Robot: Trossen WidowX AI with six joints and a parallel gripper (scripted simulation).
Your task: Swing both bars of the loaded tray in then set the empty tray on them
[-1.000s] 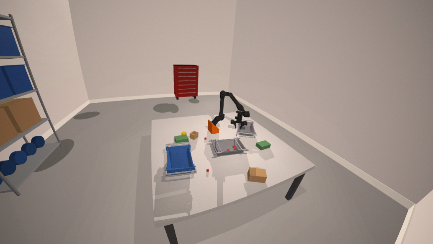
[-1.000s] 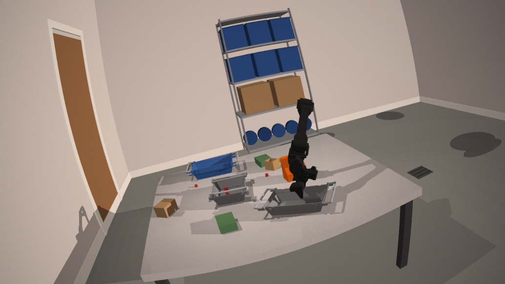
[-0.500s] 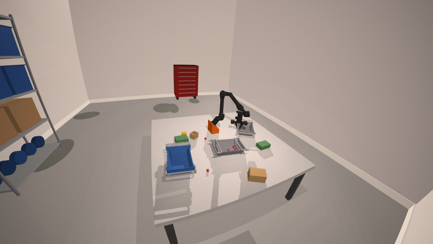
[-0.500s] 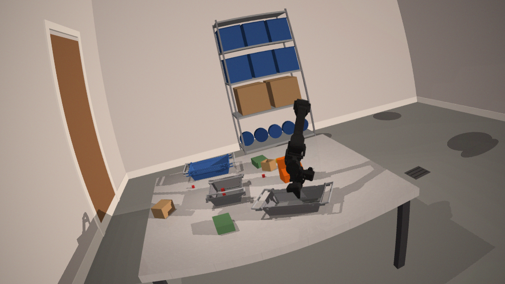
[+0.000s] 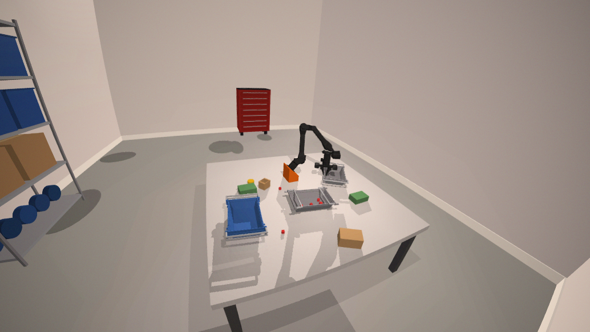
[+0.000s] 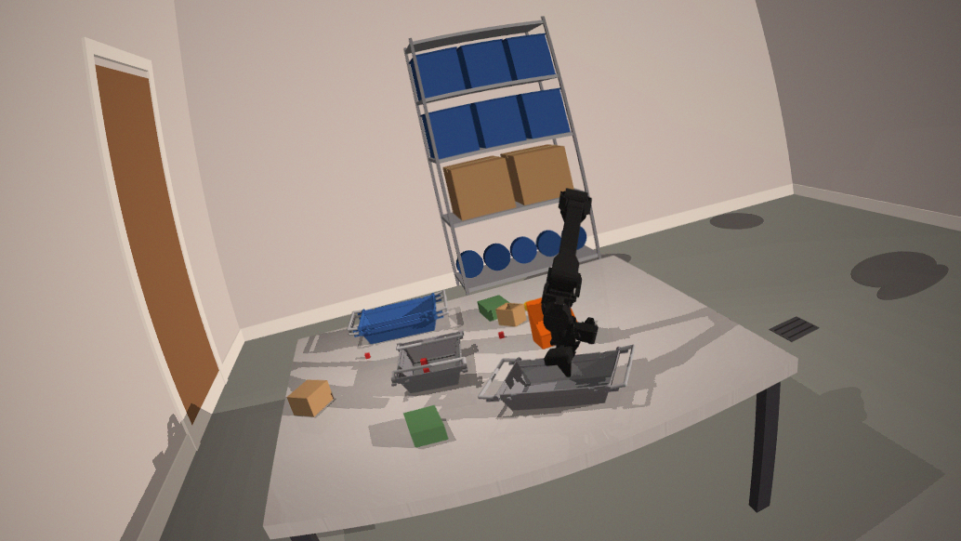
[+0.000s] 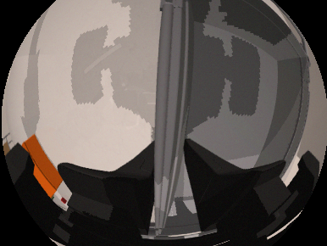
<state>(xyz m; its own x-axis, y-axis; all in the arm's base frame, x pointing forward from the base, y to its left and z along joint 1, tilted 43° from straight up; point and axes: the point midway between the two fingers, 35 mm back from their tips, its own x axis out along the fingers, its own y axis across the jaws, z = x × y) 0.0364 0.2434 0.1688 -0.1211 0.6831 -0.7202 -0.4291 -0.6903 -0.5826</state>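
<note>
The grey plastic tray lies 7 cm to the left of my gripper tip, 3 cm ahead of it and 3 cm above it. Round my gripper tip: red cube (53 cm ahead, 51 cm to the right, 1 cm below).
</note>
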